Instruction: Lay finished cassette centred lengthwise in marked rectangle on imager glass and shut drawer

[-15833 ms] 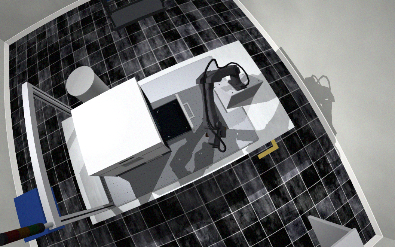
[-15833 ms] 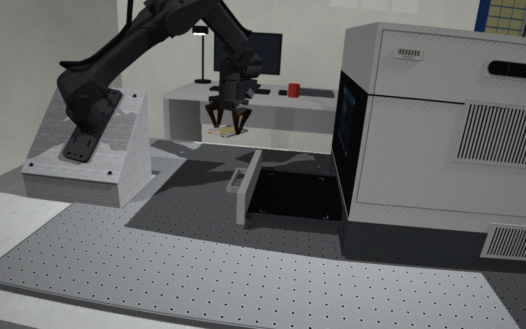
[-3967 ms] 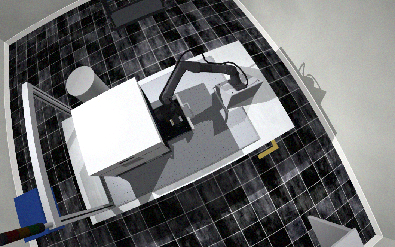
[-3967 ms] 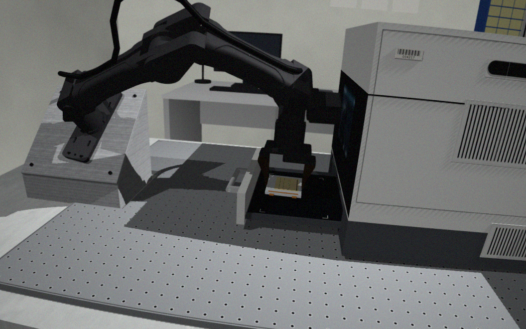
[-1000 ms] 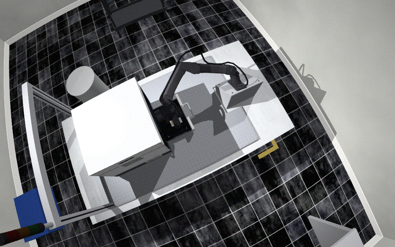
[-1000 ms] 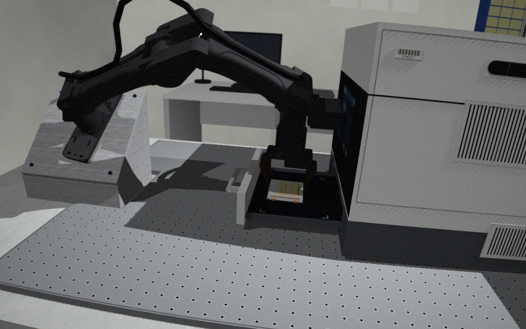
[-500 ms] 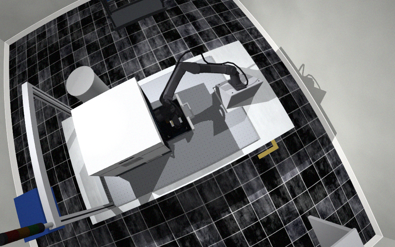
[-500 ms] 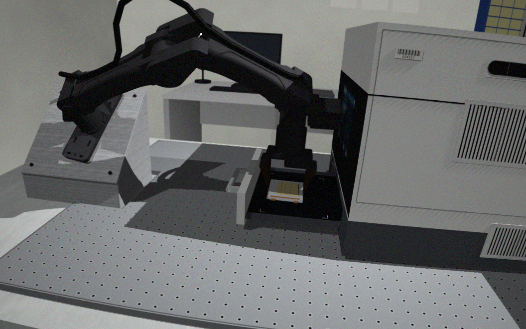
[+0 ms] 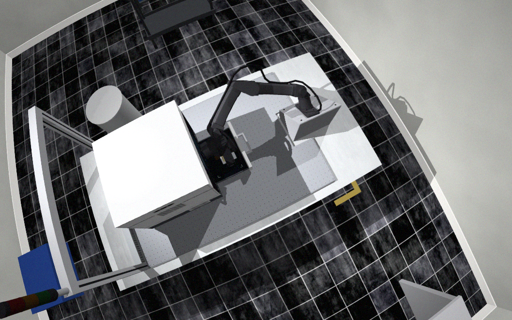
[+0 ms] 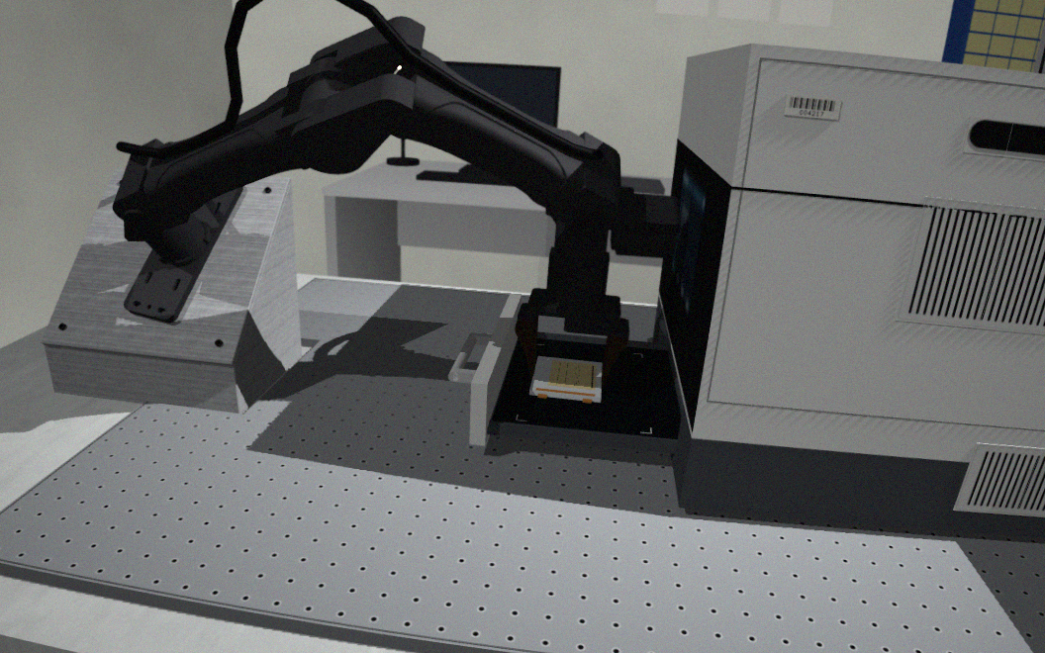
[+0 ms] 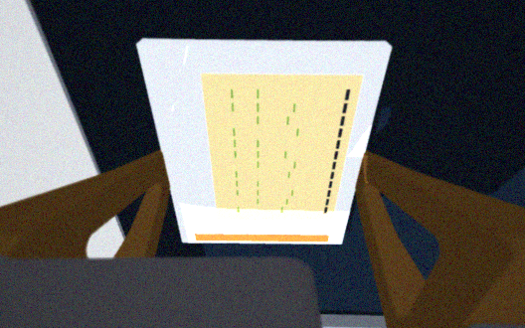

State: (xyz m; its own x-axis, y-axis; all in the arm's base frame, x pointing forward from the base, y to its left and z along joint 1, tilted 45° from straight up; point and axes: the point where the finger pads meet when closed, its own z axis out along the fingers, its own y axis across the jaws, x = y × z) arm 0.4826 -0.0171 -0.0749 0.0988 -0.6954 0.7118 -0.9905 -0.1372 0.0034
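The finished cassette lies right at my hand. Round my hand: drawer (30 mm ahead); frame rail (690 mm ahead, 550 mm above, 80 mm to the left).
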